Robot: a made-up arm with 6 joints.
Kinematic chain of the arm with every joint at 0, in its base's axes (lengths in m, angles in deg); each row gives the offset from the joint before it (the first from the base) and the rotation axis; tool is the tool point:
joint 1: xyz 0 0 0.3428 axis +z
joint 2: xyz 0.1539 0 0 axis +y
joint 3: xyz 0 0 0.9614 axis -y
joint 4: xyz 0 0 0.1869 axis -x
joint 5: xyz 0.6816 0 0 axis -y
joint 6: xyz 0.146 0 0 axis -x
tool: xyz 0 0 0
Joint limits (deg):
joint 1: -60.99..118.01
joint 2: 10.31..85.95
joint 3: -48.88..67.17
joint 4: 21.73..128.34
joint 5: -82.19..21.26
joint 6: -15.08..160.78
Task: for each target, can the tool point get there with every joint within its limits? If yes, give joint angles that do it. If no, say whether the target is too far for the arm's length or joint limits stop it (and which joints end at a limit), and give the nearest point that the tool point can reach.
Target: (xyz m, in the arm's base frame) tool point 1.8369 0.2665 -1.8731
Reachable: no: too far | nearest point 1.3624 0.1977 -0.3996 | short by 1.550 m
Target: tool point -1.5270 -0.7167 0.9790
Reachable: no: joint limits stop it (at a limit: joint 1, joint 2, joint 3, joint 5) | nearest point 0.2702 -0.7612 0.7527 | short by 1.812 m
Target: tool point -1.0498 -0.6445 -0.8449
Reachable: no: joint limits stop it (at a limit: joint 1, joint 2, joint 3) | nearest point 0.2379 -0.6667 -0.2644 | short by 1.413 m
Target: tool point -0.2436 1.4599 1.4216
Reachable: yes | joints 98.82 32.76 37.66 51.09 8.53 79.55
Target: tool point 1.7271 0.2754 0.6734
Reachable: yes | joints 8.23 54.43 26.47 107.08 10.46 126.45
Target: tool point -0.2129 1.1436 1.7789
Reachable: yes | joints 101.90 21.87 48.14 114.83 -11.97 44.62
